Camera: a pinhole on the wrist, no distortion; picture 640 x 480 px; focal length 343.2 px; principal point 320.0 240.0 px. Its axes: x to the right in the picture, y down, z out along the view. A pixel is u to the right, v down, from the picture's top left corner.
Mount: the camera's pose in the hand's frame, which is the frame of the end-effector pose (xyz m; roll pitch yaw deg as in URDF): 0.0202 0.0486 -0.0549 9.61 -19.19 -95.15
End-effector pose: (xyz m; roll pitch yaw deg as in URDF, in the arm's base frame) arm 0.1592 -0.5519 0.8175 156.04 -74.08 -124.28
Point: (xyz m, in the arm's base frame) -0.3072 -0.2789 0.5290
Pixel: 173.3 85.2
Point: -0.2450 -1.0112 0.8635
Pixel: 600.7 453.4
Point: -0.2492 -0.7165 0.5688
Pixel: 441.9 192.8
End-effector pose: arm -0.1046 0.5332 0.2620 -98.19 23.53 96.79
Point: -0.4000 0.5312 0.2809
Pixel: 599.6 314.8
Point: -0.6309 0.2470 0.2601
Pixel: 469.4 169.9
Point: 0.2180 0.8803 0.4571
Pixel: behind the camera
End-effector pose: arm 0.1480 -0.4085 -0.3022 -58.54 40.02 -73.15
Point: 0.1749 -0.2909 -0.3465
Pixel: outside the picture
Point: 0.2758 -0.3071 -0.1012
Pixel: 558.2 14.7
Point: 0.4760 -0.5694 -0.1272
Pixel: 608.1 371.0
